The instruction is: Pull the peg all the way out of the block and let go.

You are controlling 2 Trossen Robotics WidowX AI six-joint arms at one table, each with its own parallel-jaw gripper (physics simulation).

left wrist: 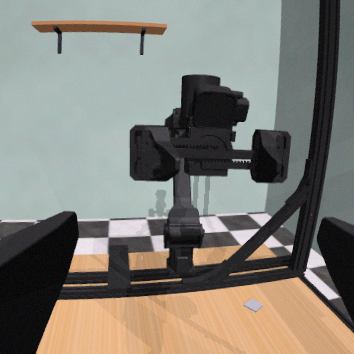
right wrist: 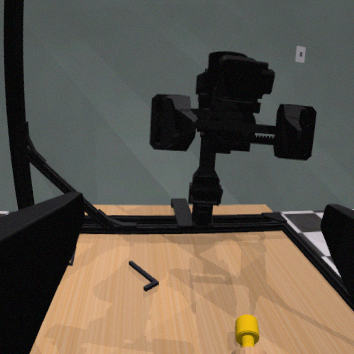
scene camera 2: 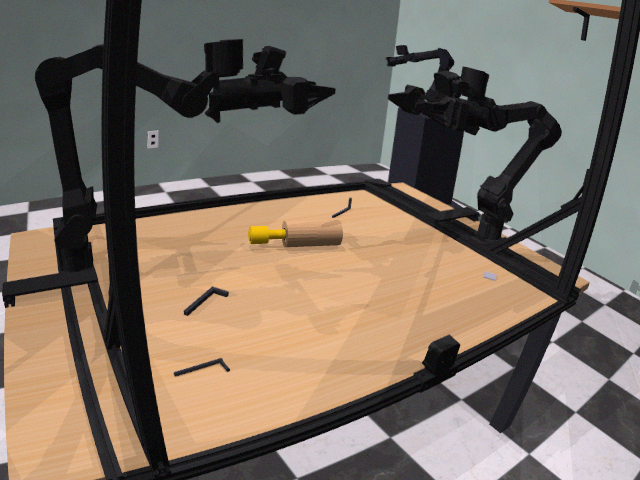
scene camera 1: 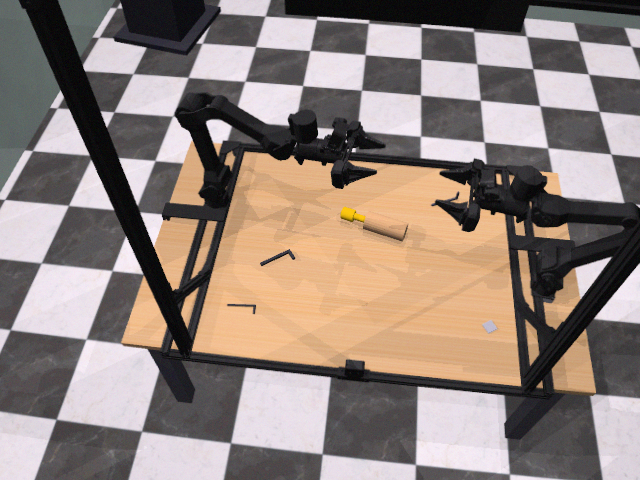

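Seen in the pictures: left gripper, fingertip midpoint: [left wrist: 202, 227] [right wrist: 247, 130] [scene camera 2: 324, 87] [scene camera 1: 381, 158]; right gripper, fingertip midpoint: [left wrist: 229, 165] [right wrist: 207, 211] [scene camera 2: 401, 100] [scene camera 1: 437, 186]; left arm's base at its link origin: [right wrist: 200, 220] [scene camera 2: 75, 267] [scene camera 1: 216, 202]; right arm's base at its link origin: [left wrist: 179, 265] [scene camera 2: 488, 236] [scene camera 1: 542, 288].
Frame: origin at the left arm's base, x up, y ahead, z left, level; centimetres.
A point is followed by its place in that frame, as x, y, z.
A yellow peg [scene camera 1: 348, 214] @[2.2, 39.9, 5.4] [scene camera 2: 258, 235] @[1.5, 39.0, 4.9] [right wrist: 247, 328] @[2.6, 41.0, 6.2] lies with its thin shaft reaching into the left end of a round wooden block [scene camera 1: 385, 227] @[2.9, 51.4, 3.4] [scene camera 2: 313, 233] @[2.0, 50.4, 3.0]. The block lies on its side on the table; how deep the shaft sits is hidden. My left gripper [scene camera 1: 380, 158] @[33.3, 48.1, 0.0] is open and empty, high above the table behind the peg and block; it also shows in scene camera 2 [scene camera 2: 334, 91] @[33.2, 47.8, -4.9]. My right gripper [scene camera 1: 439, 188] @[32.4, 62.6, -4.0] [scene camera 2: 390, 97] @[32.4, 62.6, -4.0] is open and empty, high above the table to the right of the block. The peg and block do not show in the left wrist view.
Dark hex keys lie on the table: one left of centre [scene camera 1: 277, 257] @[-1.3, 24.0, -12.8] [scene camera 2: 205, 300] @[-1.9, 24.4, -12.5], one at the front left [scene camera 1: 241, 305] @[-1.4, 19.8, -30.4] [scene camera 2: 201, 366] @[-1.4, 20.2, -30.3], one behind the block [scene camera 2: 343, 208] @[-1.2, 67.1, 22.7]. A small grey plate [scene camera 1: 489, 326] @[-1.6, 85.0, -17.2] [scene camera 2: 490, 276] @[-1.6, 84.8, -17.6] [left wrist: 253, 305] @[-1.6, 84.7, -17.2] lies at the right. A black frame surrounds the table.
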